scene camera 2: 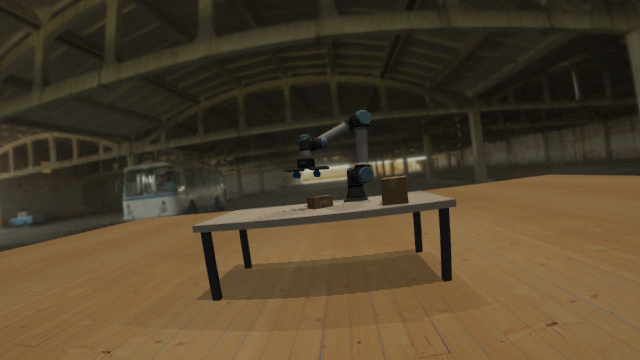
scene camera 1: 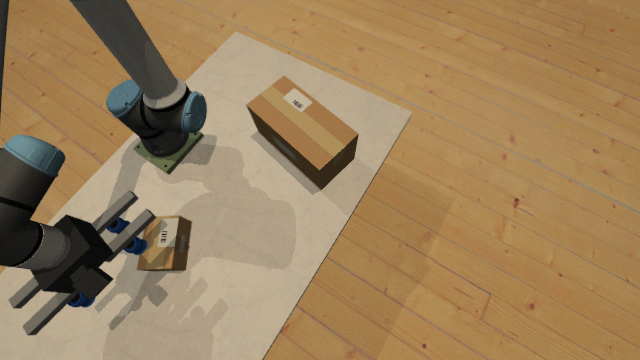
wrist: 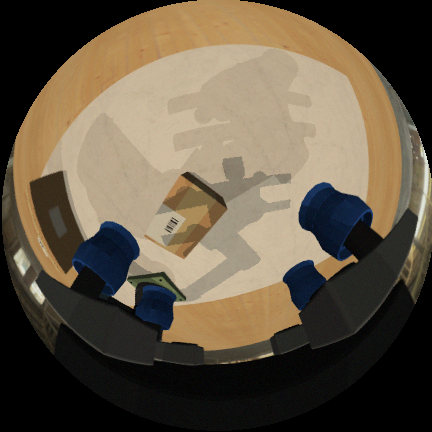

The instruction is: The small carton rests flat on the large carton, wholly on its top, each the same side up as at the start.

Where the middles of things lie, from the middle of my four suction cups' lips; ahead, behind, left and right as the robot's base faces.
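Large carton (scene camera 1: 318,143): 20 mm ahead of my suction cup, 580 mm to the left of it, 150 mm below it. Small carton (scene camera 1: 167,237): relative to my suction cup, 60 mm to the left, 30 mm behind and 190 mm below.
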